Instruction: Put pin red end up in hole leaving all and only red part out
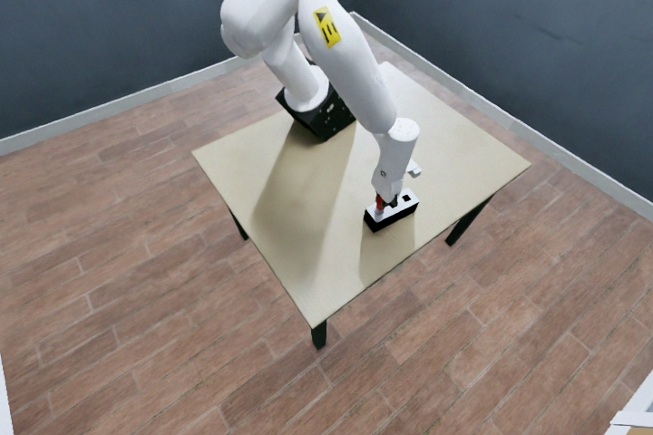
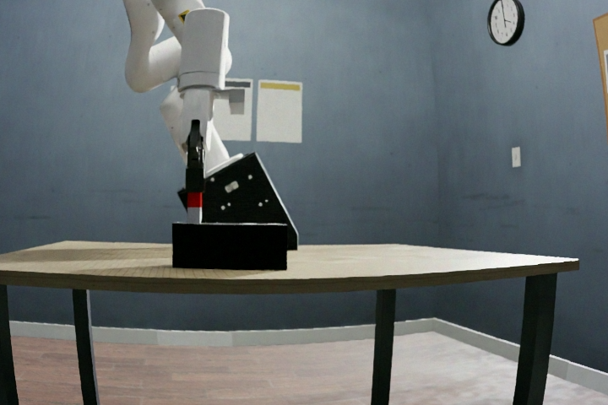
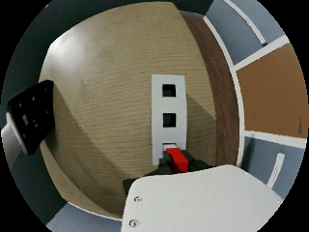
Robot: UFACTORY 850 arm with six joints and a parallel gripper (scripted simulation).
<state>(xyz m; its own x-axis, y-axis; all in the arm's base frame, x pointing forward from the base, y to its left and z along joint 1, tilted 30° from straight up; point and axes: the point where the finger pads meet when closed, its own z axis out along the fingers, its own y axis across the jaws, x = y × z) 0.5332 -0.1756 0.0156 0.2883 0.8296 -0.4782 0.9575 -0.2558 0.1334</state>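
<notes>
My hand is 1 cm above the pin. From my hand the other things lie so: black block: 11 cm below, 6 cm to the left, 2 cm ahead.
</notes>
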